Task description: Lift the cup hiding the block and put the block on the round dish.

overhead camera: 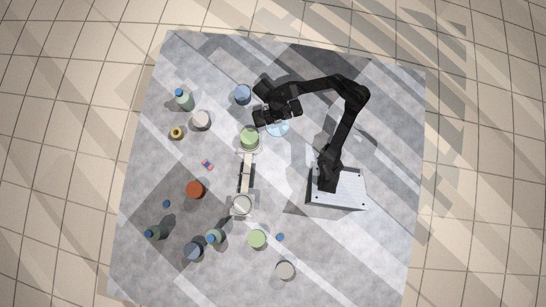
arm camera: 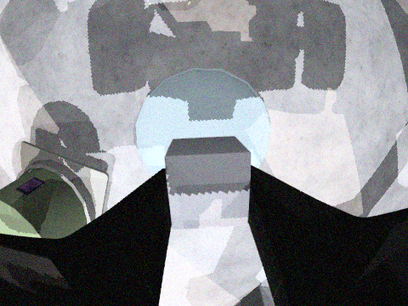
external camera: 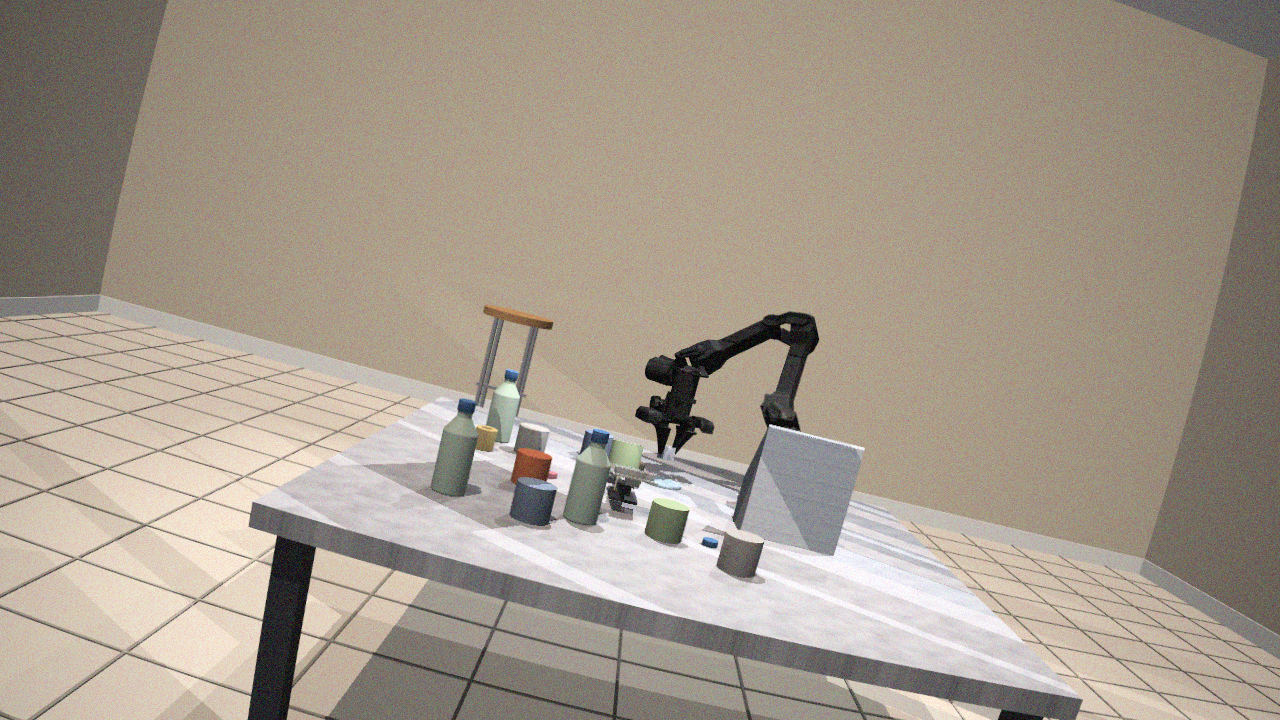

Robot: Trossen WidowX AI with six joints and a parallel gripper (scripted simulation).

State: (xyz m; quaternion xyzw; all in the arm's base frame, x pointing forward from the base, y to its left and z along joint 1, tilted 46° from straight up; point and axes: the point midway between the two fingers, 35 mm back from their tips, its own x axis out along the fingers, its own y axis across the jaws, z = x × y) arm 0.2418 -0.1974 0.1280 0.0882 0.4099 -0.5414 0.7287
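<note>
Right now my gripper tip is 70 mm above the light blue round dish. Round my gripper tip: orange cylinder 340 mm to the left, 260 mm ahead, 30 mm below; then grey block right at my gripper tip; then pink-blue eraser 240 mm to the left, 240 mm ahead, 60 mm below.
</note>
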